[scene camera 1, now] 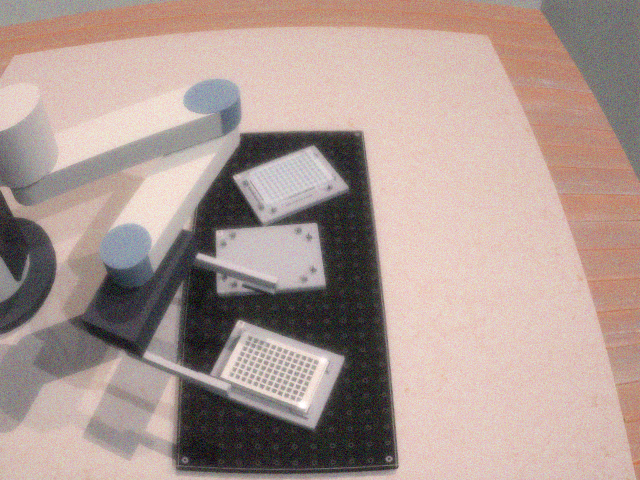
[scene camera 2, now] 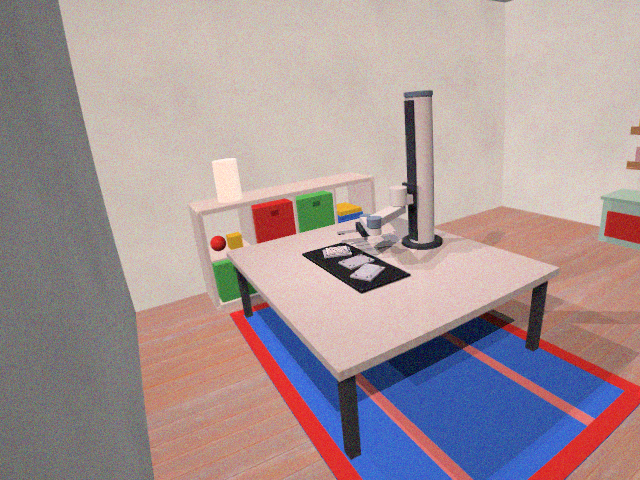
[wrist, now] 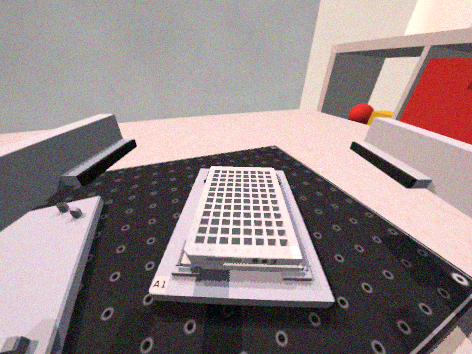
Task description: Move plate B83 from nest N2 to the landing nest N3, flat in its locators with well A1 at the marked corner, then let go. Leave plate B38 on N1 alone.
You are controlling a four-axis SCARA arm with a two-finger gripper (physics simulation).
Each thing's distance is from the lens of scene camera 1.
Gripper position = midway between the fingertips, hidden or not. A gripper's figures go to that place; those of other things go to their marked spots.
my gripper (scene camera 1: 253, 336): 0.77 m
grey nest (scene camera 1: 292, 253): 0.95 m
grey nest (scene camera 1: 309, 420): 0.81 m
